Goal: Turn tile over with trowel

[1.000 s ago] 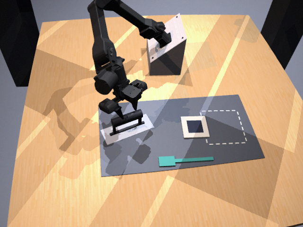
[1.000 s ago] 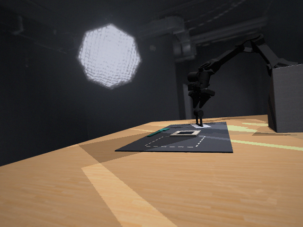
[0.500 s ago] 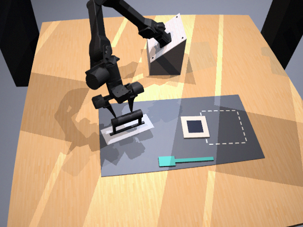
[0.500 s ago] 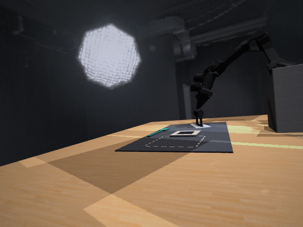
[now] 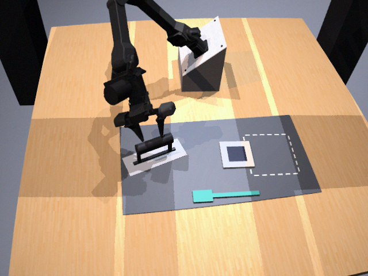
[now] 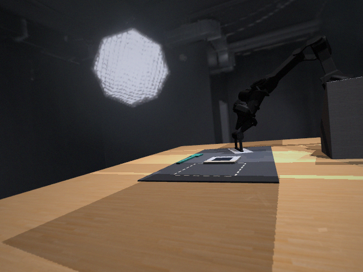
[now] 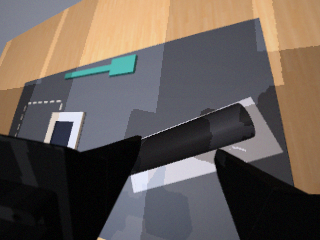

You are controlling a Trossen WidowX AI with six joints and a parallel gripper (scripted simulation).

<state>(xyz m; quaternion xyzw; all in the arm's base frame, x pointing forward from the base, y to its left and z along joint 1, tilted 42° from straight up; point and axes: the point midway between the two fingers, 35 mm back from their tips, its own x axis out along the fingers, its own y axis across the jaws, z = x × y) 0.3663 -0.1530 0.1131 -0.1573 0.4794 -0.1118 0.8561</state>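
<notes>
The dark mat lies 2 cm ahead of my gripper tip, 21 cm to the left of it and 11 cm below it. The rest, counted from my gripper tip: tile: 28 cm to the left, 8 cm below; teal trowel: 16 cm ahead, 20 cm to the left, 8 cm below.
</notes>
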